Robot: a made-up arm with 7 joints.
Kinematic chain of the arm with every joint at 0, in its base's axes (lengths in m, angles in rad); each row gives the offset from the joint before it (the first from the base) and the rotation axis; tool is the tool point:
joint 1: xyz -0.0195 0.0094 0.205 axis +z
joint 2: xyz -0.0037 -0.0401 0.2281 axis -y
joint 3: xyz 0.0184 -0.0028 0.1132 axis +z
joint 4: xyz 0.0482 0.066 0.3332 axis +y
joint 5: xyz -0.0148 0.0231 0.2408 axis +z
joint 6: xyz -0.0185 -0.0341 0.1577 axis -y
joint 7: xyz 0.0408 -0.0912 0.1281 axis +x
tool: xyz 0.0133 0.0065 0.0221
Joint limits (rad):
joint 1: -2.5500..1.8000
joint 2: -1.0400..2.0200
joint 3: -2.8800..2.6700
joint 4: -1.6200..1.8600
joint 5: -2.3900..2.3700
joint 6: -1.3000..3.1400
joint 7: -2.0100..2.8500
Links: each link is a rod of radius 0.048 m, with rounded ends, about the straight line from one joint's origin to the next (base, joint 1, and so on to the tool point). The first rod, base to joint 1, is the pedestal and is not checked.
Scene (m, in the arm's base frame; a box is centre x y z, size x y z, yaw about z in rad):
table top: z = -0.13
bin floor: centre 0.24 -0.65 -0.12 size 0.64 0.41 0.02 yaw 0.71
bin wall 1: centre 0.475 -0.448 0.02 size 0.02 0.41 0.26 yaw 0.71
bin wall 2: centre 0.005 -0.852 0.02 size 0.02 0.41 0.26 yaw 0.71
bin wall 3: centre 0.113 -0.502 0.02 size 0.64 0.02 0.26 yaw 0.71
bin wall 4: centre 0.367 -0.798 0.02 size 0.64 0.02 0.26 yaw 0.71
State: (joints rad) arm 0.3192 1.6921 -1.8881 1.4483 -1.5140 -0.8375 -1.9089
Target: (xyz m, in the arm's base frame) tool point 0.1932 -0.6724 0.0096
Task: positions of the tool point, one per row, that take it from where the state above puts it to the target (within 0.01 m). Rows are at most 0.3 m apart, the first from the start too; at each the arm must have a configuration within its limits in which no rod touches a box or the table.
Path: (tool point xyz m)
1: -0.3593 -0.7203 0.3868
2: -0.2275 -0.7657 0.5771
3: -0.0610 -0.7397 0.7694
4: 0.1038 -0.6267 0.9460
5: 0.0933 -0.7084 0.8710
6: 0.0920 -0.7901 0.7268
7: 0.1142 -0.8351 0.5146
8: 0.1555 -0.8033 0.2605
9: 0.1932 -0.6724 0.0096

